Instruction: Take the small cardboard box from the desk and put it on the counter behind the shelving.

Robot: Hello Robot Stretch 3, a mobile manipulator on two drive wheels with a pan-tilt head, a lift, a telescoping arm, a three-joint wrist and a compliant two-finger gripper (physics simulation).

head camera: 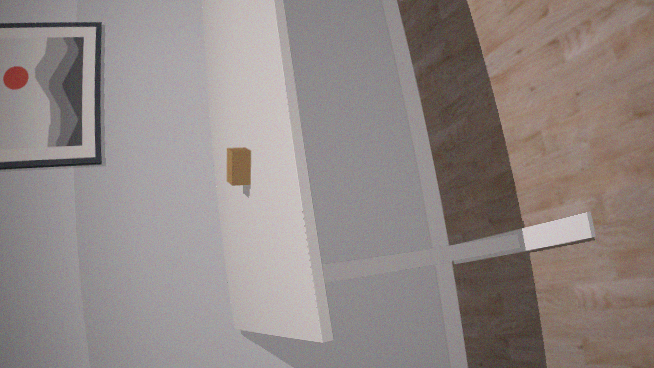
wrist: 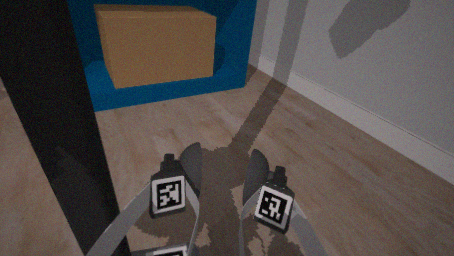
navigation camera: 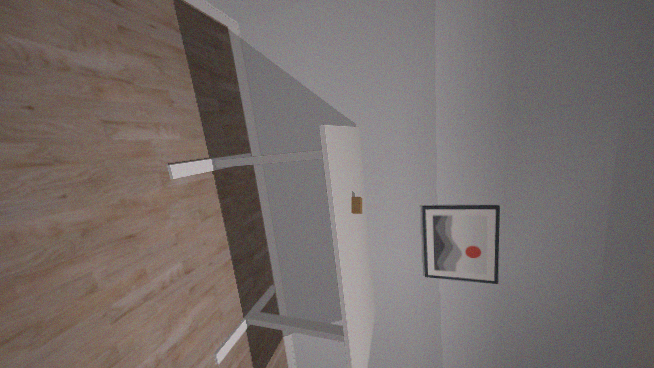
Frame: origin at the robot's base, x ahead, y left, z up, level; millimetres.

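Seen in the pictures: gripper, fingertip midpoint: point(wrist: 224, 164).
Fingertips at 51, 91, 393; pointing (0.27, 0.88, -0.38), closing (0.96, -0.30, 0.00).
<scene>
A point is followed by its place in that frame, as x, y, z.
A small cardboard box point(head camera: 239, 167) {40, -1270, 981} point(navigation camera: 356, 205) {38, -1269, 979} sits on the white desk point(head camera: 270, 260) {261, -1137, 950} point(navigation camera: 354, 280) {-375, -1291, 950}, close to the wall side of its top. Both views are turned sideways. My gripper point(wrist: 224, 164) {51, 91, 393} is open and empty in the wrist view, with a gap between its two rounded fingertips, above the wood floor. The gripper does not show in the head or navigation views, and the small box on the desk does not show in the wrist view. The counter does not show in these views.
A blue shelving unit point(wrist: 170, 96) {34, 952, 15} holding a larger cardboard box point(wrist: 160, 47) {3, 964, 231} stands ahead in the wrist view, beside a wall with a white baseboard. A black post is at the left. A framed picture point(head camera: 98, 100) {-202, -1817, 1350} point(navigation camera: 460, 279) {-501, -1906, 1572} hangs above the desk. White desk legs point(head camera: 560, 231) point(navigation camera: 192, 169) reach the floor.
</scene>
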